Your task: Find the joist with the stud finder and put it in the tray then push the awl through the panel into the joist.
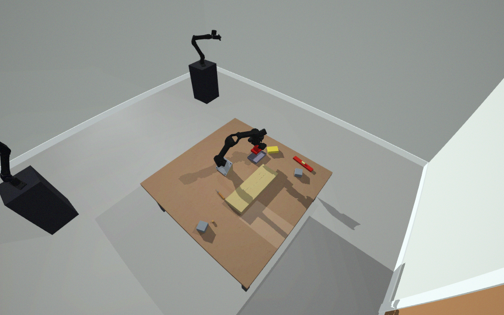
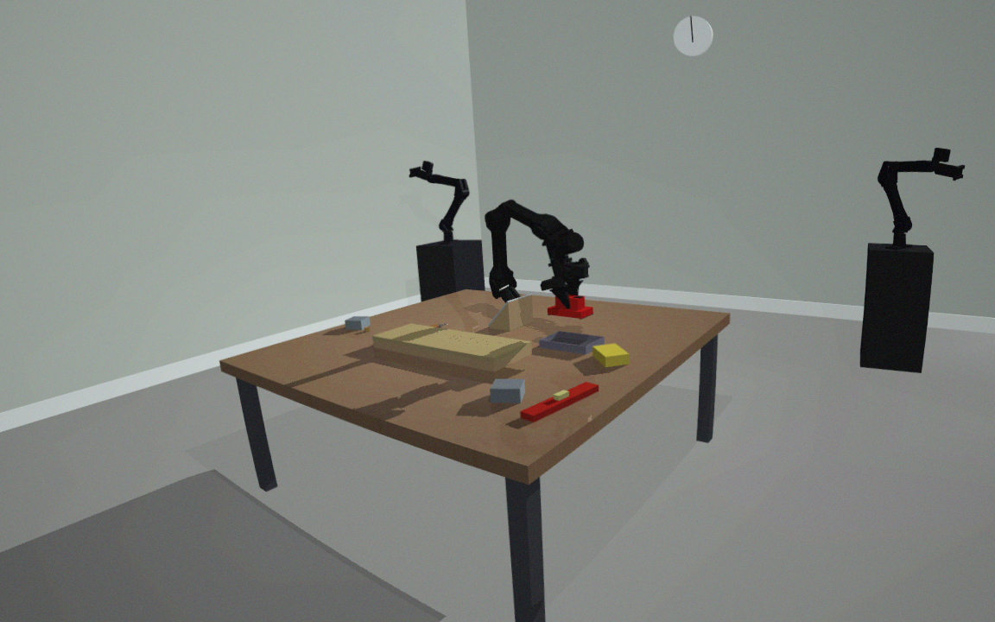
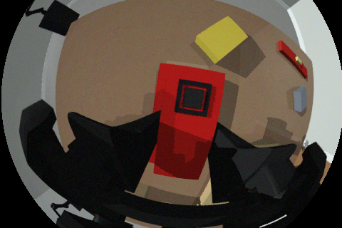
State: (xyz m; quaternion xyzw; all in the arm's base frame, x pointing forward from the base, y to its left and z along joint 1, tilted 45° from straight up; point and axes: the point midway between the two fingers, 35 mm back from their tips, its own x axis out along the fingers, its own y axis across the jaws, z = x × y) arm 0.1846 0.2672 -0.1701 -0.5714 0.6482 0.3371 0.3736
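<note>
My gripper tip is now 11 cm above the grey-purple tray and 1 cm to the left of it. The rest, counted from my gripper tip: red stud finder 2 cm above, 1 cm to the left; yellow block 16 cm to the left, 11 cm below, 8 cm ahead; red level 42 cm ahead, 19 cm to the left, 11 cm below.
</note>
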